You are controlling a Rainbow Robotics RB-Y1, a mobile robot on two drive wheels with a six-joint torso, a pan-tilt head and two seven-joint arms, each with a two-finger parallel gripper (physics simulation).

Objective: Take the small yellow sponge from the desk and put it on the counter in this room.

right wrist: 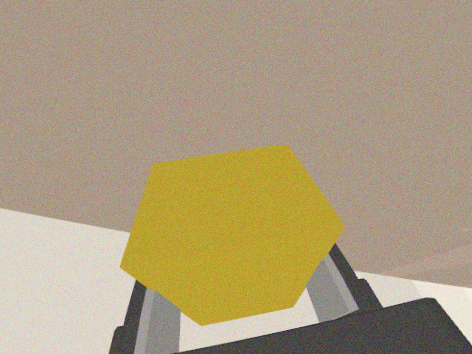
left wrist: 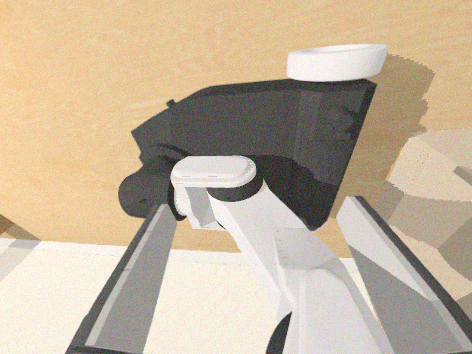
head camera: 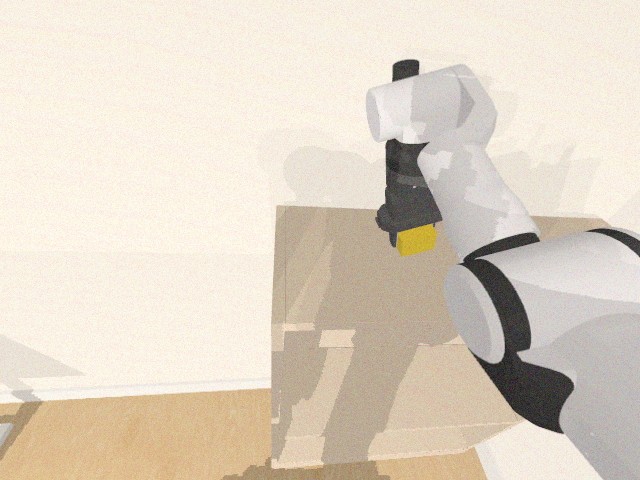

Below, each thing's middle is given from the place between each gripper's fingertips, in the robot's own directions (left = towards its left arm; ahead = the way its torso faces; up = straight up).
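Labels:
Yellow sponge (head camera: 420, 239): my left hand 680 mm short of it, 450 mm to the left of it, 560 mm below it.
From my right hand, yellow sponge: 1 cm ahead, 1 cm to the left, 2 cm above.

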